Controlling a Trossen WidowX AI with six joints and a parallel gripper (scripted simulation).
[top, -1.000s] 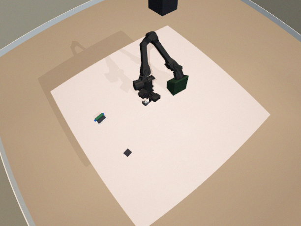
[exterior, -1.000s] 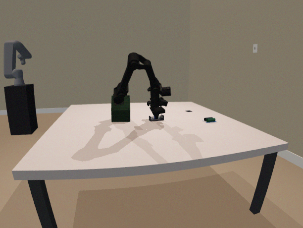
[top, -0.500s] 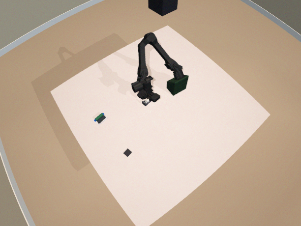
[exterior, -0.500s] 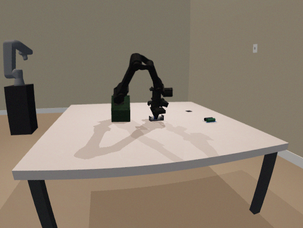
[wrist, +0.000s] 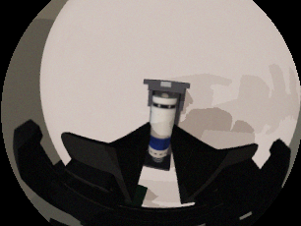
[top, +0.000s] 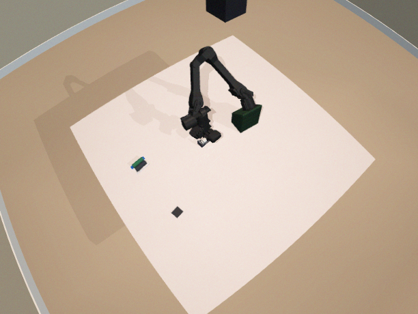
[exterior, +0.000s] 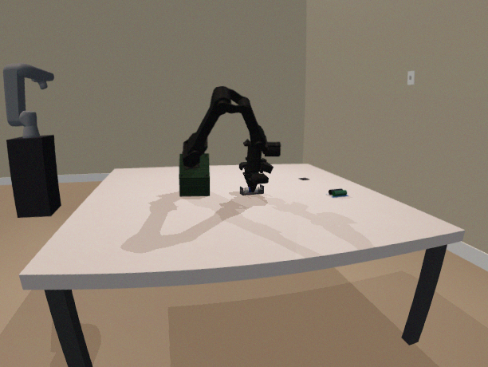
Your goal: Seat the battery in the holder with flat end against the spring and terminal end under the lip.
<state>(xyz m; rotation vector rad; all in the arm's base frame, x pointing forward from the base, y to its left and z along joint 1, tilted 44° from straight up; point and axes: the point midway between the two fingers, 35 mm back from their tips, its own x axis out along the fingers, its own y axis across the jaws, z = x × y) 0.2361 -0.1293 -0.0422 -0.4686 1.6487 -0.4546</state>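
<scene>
Right now my gripper tip is 1 cm below the white battery.
</scene>
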